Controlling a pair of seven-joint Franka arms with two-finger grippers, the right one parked.
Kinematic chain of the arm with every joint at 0, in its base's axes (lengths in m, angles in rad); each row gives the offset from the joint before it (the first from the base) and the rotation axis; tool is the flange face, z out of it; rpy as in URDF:
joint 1: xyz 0 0 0.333 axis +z
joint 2: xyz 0 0 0 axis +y
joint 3: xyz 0 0 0.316 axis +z
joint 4: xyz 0.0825 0 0 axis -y
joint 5: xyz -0.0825 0 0.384 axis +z
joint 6: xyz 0 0 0 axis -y
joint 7: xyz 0.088 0 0 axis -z
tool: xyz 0 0 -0.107 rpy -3.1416 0 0
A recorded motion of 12 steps. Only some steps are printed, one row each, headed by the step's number.
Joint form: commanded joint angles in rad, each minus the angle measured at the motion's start. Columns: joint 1, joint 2, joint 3, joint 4, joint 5, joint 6, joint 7.
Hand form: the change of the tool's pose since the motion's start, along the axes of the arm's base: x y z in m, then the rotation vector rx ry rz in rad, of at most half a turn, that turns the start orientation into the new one. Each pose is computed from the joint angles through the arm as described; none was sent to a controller.
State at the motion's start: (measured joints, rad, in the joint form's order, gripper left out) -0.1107 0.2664 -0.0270 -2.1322 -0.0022 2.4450 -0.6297
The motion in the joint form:
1: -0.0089 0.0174 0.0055 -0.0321 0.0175 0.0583 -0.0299
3: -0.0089 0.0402 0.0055 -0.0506 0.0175 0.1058 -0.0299
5: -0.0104 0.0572 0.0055 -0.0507 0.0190 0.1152 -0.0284
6: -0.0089 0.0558 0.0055 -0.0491 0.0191 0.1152 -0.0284
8: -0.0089 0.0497 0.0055 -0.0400 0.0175 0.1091 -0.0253
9: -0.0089 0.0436 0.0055 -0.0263 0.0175 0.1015 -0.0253
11: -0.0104 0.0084 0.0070 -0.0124 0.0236 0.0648 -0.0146
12: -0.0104 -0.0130 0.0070 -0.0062 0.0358 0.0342 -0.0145
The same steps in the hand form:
1: -0.0061 -0.0013 -0.0177 0.0095 -0.0102 0.0130
3: -0.0094 -0.0010 -0.0335 0.0075 -0.0162 0.0128
5: -0.0100 -0.0019 -0.0423 0.0091 -0.0087 0.0085
6: -0.0092 -0.0011 -0.0409 0.0088 -0.0116 0.0100
8: -0.0060 -0.0015 -0.0344 0.0069 -0.0205 0.0083
9: -0.0015 -0.0021 -0.0262 0.0054 -0.0326 0.0084
11: 0.0017 -0.0024 -0.0038 0.0098 -0.0458 -0.0067
12: 0.0017 -0.0024 0.0081 0.0191 -0.0442 -0.0156

